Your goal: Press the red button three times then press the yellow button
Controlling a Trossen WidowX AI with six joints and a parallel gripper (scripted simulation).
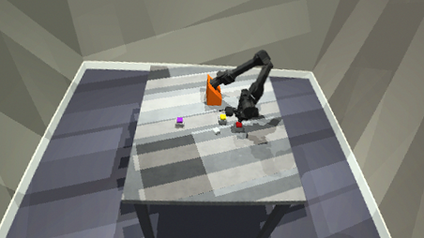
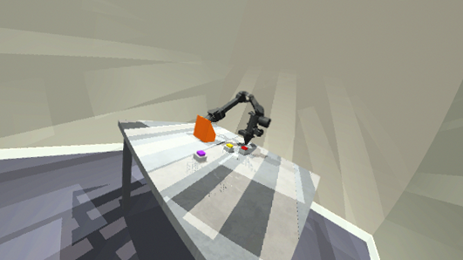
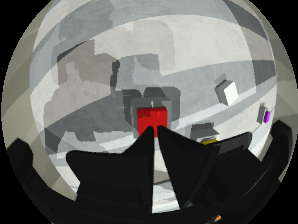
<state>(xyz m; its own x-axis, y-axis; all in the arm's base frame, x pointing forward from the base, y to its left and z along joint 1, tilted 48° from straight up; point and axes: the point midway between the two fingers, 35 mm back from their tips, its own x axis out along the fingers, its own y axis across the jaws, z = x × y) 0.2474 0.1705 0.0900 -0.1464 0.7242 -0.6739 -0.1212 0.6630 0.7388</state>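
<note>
Now: gripper tip 2 cm above the red button. The rest, counted from my gripper tip: yellow button (10 cm to the right, 5 cm behind, 2 cm below); then white block (13 cm to the right, 5 cm below, 5 cm ahead); then purple button (35 cm to the right, 2 cm below, 2 cm ahead).
</note>
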